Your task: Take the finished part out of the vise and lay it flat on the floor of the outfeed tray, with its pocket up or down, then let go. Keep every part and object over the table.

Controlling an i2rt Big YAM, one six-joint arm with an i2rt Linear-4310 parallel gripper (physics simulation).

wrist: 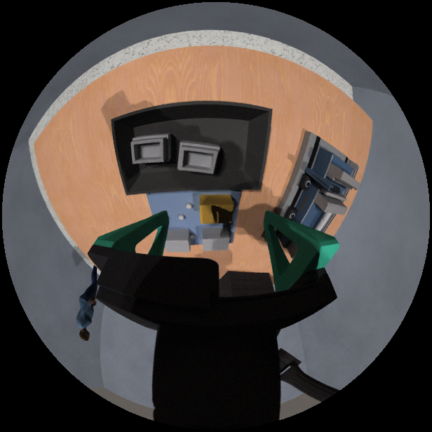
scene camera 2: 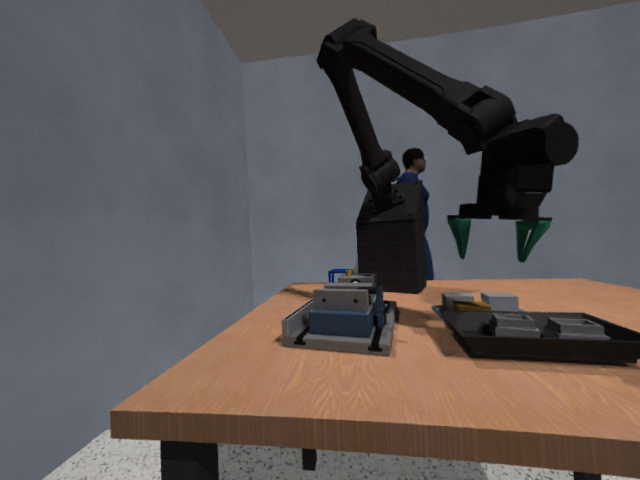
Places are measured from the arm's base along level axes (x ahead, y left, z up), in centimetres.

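Pixels of known places: gripper, between the fingertips: (scene camera 2: 491, 260); arm's base, origin of its link: (scene camera 2: 385, 202).
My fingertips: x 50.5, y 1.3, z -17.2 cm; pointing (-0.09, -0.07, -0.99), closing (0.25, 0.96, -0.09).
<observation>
Ahead of a thing's pixels: the offset from my fingertips to its top centre. "pt": to the spot under its first point.
The black outfeed tray (scene camera 2: 547, 349) (wrist: 242, 160) holds two grey parts. One grey part @[dx +3.0, dy +1.1, dz -9.5 cm] (scene camera 2: 513, 326) (wrist: 199, 159) lies flat near the middle, pocket up. The other grey part @[dx +7.1, dy +7.7, dz -9.5 cm] (scene camera 2: 574, 329) (wrist: 150, 149) lies flat beside it, pocket up, with a narrow gap between them. My gripper (scene camera 2: 492, 259) (wrist: 216, 215) is open and empty, high above the table and behind the tray, over the blue plate. The vise @[dx -13.4, dy -23.7, dz -4.2 cm] (scene camera 2: 341, 322) stands left of the tray in the scene view and at the right in the wrist view (wrist: 312, 192). No pocketed part is visible in its jaws.
Behind the tray, a blue plate (wrist: 165, 202) bears a yellow block @[dx -7.8, dy +1.1, dz -9.8 cm] (scene camera 2: 471, 306) (wrist: 212, 202) and two grey blocks @[dx -16.3, dy +3.4, dz -9.8 cm] (scene camera 2: 457, 298) @[dx -14.0, dy +12.2, dz -9.8 cm] (scene camera 2: 499, 301) (wrist: 177, 240) (wrist: 215, 240). A small blue frame @[pt dx -25.4, dy -23.9, dz -3.5 cm] (scene camera 2: 338, 270) stands behind the vise. A person (scene camera 2: 411, 178) (wrist: 86, 307) stands beyond the table.
</observation>
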